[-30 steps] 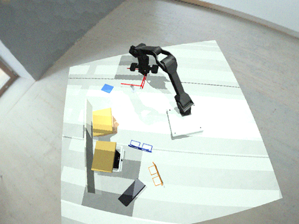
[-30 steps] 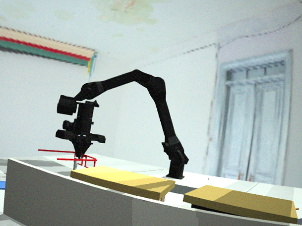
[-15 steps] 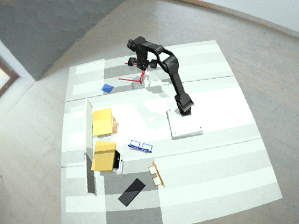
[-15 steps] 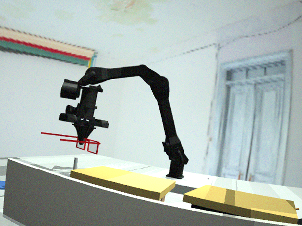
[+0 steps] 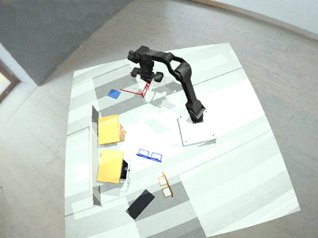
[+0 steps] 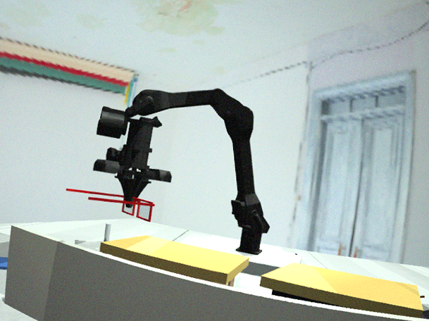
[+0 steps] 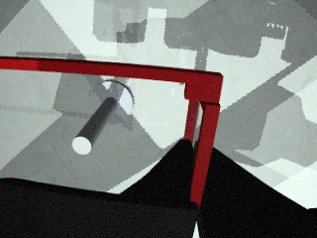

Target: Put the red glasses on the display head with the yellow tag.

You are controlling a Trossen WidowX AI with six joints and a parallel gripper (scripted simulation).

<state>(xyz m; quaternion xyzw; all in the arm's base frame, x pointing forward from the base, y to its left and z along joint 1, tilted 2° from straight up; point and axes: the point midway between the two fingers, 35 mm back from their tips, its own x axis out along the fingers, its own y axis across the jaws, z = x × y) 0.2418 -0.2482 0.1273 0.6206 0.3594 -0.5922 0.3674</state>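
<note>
The grey stand lies 100 mm below my gripper tip, 60 mm ahead of it and 10 mm to the right of it. The rest, counted from my gripper tip: blue square (260 mm ahead, 120 mm below, 60 mm to the right); black display head (480 mm to the left, 230 mm ahead, 70 mm below); panel (370 mm to the left, 370 mm ahead, 70 mm below).
</note>
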